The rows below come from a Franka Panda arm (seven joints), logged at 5 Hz.
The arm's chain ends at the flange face. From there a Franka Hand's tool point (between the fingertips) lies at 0.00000 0.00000 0.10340 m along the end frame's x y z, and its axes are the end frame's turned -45 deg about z.
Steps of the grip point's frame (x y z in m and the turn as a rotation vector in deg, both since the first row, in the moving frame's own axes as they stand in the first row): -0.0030 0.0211 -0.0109 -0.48 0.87 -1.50; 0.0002 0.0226 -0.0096 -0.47 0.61 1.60; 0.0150 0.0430 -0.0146 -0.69 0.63 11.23; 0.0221 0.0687 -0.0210 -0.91 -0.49 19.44
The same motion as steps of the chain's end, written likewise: 0.0111 0.0176 -0.0109 0.28 0.95 -1.50; 0.0147 0.0160 -0.0096 0.10 0.76 1.60; 0.0393 0.0196 -0.0146 -0.04 0.93 11.23; 0.0640 0.0311 -0.0210 -0.99 0.30 19.44
